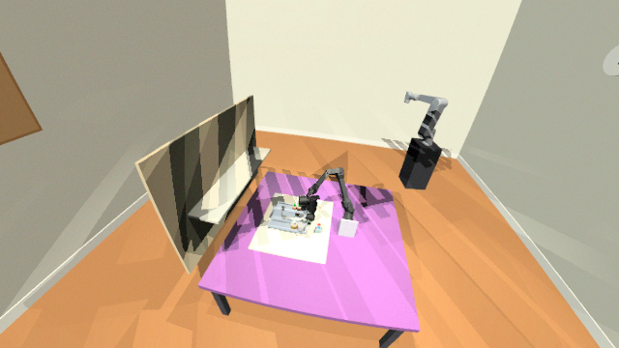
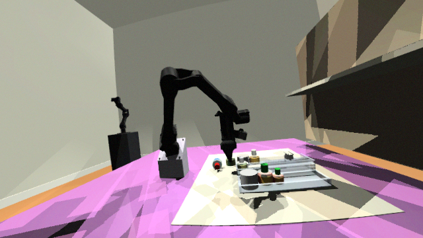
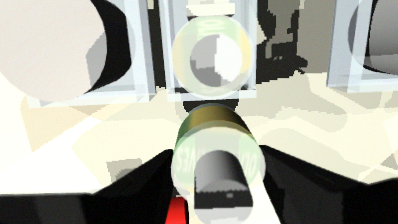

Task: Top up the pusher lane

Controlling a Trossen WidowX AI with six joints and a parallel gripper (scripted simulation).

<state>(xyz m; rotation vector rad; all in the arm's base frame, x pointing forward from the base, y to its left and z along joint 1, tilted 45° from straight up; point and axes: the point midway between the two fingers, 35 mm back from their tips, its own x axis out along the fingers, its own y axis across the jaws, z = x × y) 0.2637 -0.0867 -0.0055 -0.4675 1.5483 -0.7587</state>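
My gripper tip is 12 cm short of the cream mat and 6 cm above it. The rest, counted from my gripper tip: wall shelf: 55 cm ahead, 6 cm to the right, 31 cm above.
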